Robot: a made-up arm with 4 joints.
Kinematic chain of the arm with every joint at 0, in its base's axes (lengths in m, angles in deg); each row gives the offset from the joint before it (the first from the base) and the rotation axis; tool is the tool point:
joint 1: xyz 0 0 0.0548 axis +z
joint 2: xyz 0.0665 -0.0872 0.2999 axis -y
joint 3: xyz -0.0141 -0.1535 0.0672 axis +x
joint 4: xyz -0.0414 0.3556 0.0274 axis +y
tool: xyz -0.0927 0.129 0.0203
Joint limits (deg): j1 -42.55..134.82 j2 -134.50..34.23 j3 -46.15..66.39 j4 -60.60..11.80
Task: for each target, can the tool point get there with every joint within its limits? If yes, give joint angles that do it. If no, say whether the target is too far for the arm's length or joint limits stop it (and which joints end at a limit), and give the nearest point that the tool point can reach.
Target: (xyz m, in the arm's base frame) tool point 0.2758 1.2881 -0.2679
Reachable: no: too far | nearest point 0.1199 0.5600 0.1031 | short by 0.832 m
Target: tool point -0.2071 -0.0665 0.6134
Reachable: yes | joints 104.23 -16.06 18.15 -23.69
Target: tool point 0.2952 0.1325 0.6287
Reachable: yes | joints -10.40 -62.31 24.65 -5.60
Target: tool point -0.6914 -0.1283 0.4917
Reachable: no: joint limits stop it (at a limit: joint 1, joint 4) | nearest point -0.3679 0.0416 0.4470 | short by 0.368 m
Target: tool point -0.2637 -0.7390 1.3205
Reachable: no: too far | nearest point -0.1036 -0.2902 0.7826 | short by 0.719 m
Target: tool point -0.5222 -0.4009 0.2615
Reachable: no: joint limits stop it (at a limit: joint 3, joint 4) | nearest point -0.2160 -0.1658 0.3110 | short by 0.389 m
